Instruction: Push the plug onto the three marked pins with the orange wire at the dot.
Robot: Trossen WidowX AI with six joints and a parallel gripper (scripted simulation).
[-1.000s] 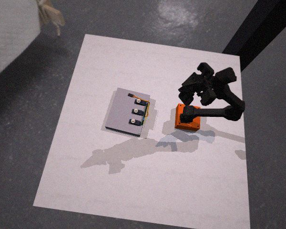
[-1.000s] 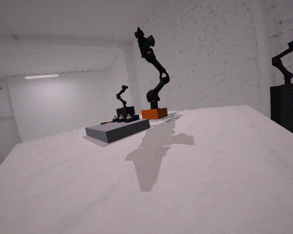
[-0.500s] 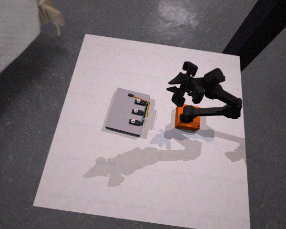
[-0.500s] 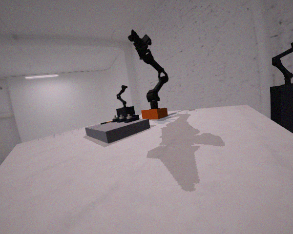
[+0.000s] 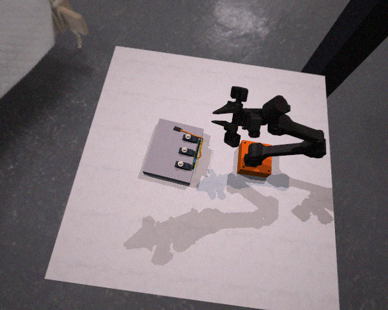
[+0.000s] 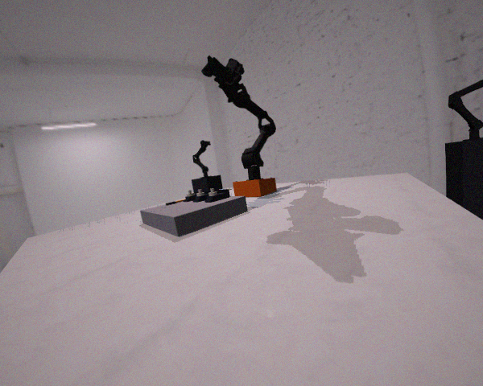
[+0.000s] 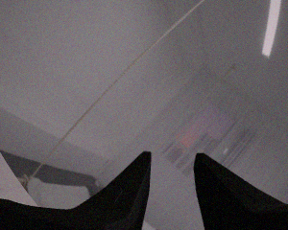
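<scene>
My gripper tip is now 3 cm short of the blue mark, 2 cm to the left of it and 48 cm above it. Also, from my gripper tip: grey holder 17 cm ahead, 10 cm to the right, 53 cm below.
</scene>
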